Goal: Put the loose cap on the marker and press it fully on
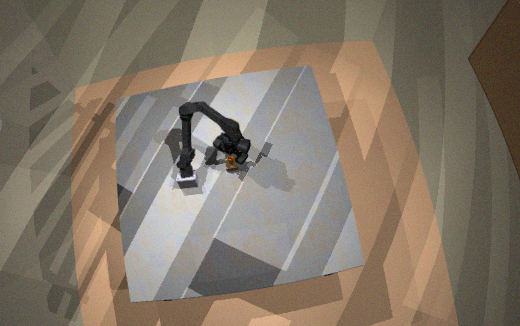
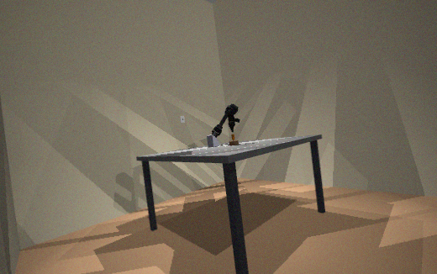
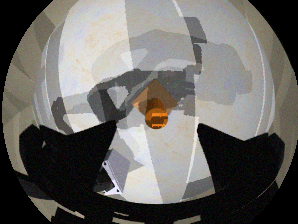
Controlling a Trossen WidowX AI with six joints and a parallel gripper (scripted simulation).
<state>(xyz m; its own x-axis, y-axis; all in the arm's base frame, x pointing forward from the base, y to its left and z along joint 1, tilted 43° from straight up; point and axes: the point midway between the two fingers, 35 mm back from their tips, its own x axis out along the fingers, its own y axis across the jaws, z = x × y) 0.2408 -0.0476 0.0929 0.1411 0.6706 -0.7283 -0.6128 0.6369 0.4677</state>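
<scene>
The orange cap lies 40 mm below my gripper tip. Also, from my gripper tip: holder block 110 mm below.
</scene>
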